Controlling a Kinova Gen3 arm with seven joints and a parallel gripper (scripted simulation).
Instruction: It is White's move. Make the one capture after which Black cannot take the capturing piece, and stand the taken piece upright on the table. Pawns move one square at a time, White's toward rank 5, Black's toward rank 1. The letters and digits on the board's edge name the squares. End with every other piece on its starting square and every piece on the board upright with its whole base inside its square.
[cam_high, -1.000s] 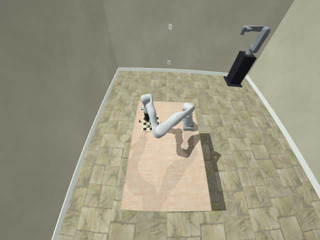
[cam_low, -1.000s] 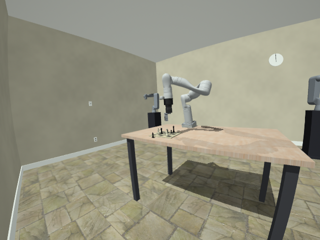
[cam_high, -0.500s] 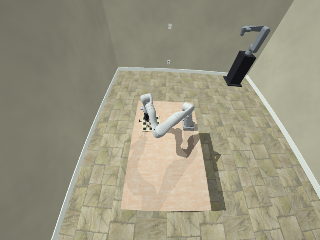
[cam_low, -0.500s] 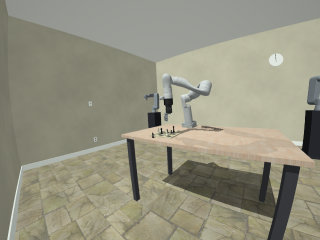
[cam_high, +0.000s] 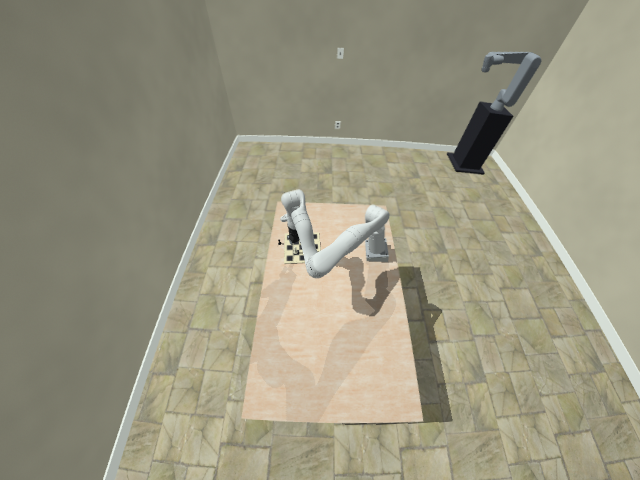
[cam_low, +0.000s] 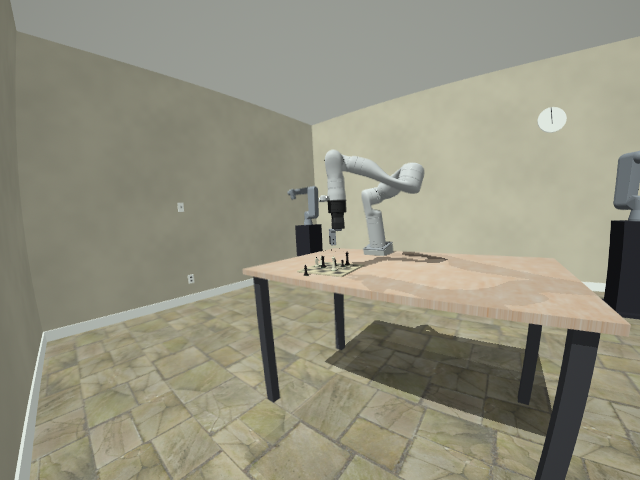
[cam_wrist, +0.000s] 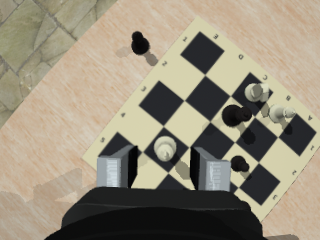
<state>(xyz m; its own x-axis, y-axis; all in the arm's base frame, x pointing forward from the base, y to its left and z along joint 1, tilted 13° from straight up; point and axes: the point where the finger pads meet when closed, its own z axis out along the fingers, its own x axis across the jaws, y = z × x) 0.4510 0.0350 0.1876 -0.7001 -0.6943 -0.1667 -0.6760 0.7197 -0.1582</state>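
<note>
Now: the white chess piece 90 mm below my hand. The rest, counted from my hand: white piece 120 mm to the right, 110 mm below, 30 mm behind; chessboard 130 mm below, 40 mm to the right, 40 mm behind.
</note>
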